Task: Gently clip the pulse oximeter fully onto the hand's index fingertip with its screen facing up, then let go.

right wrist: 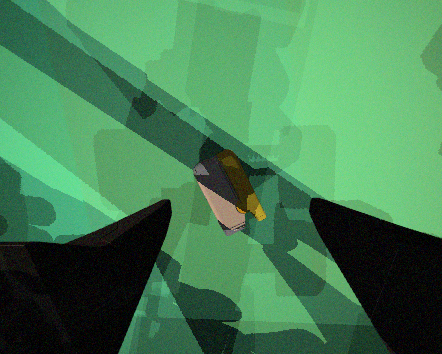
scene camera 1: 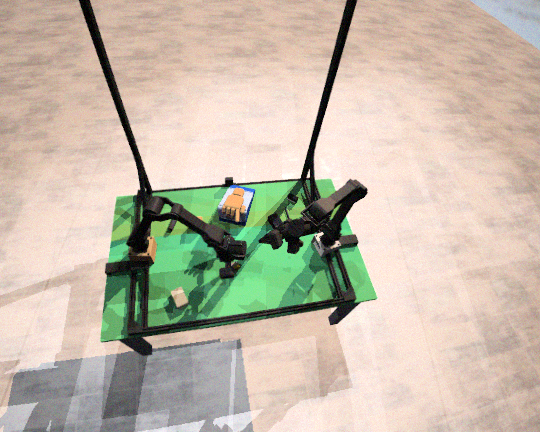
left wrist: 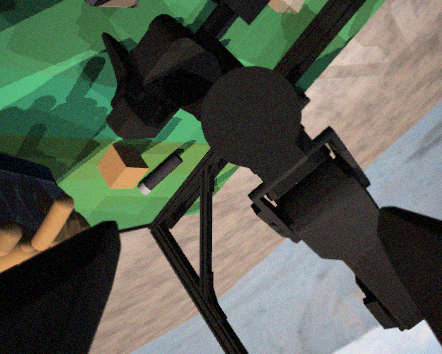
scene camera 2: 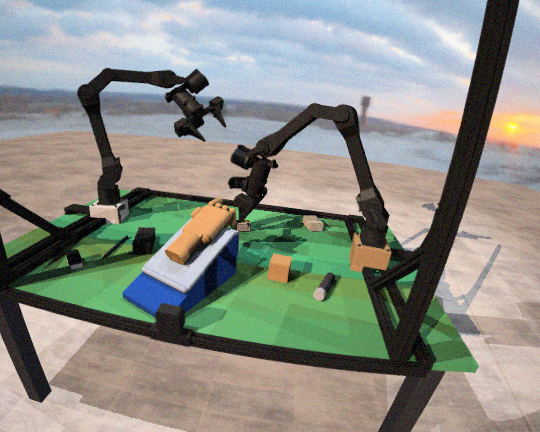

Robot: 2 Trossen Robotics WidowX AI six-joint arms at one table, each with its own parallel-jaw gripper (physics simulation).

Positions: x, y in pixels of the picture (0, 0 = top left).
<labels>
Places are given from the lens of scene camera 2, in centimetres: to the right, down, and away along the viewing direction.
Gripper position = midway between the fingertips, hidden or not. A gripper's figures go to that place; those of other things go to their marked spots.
my left gripper [scene camera 2: 215, 133]: -18, -27, 92
my right gripper [scene camera 2: 244, 217]: -9, 0, 99
grey pad on blue block [scene camera 2: 162, 280]: -23, 14, 59
</labels>
